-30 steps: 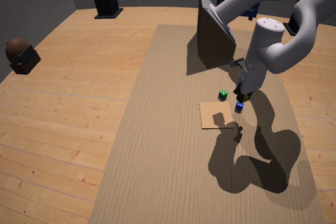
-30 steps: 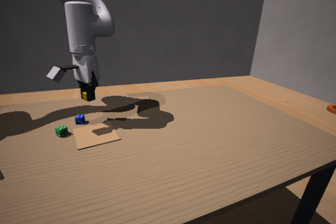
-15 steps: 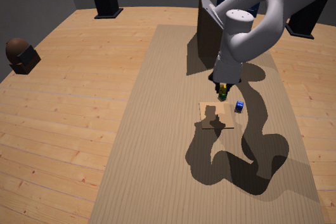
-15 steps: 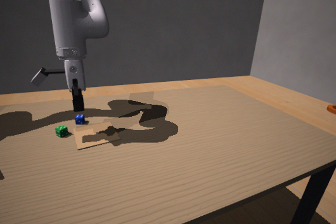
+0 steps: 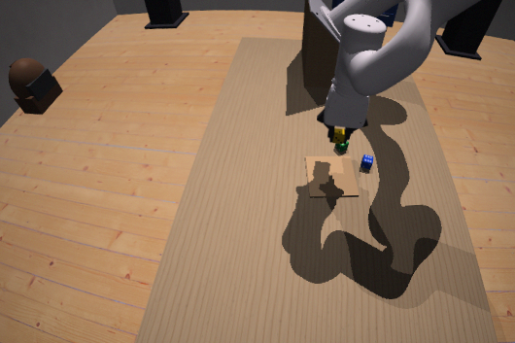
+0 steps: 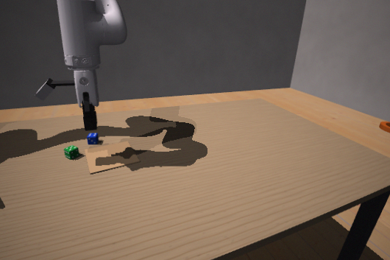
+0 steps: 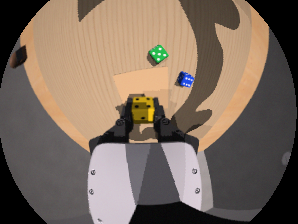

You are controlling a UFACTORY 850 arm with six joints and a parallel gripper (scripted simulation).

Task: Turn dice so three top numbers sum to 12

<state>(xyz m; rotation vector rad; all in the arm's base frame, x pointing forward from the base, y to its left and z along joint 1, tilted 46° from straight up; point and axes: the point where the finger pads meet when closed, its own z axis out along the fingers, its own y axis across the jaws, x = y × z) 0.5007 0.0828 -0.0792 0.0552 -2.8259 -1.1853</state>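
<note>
My gripper is now 12 cm above the tan mat and 5 cm short of it. From my hand the other things lie so: yellow die: 1 cm below; then blue die: 11 cm to the left, 11 cm below, 1 cm behind; then green die: 11 cm below, 7 cm behind, 3 cm to the left.
</note>
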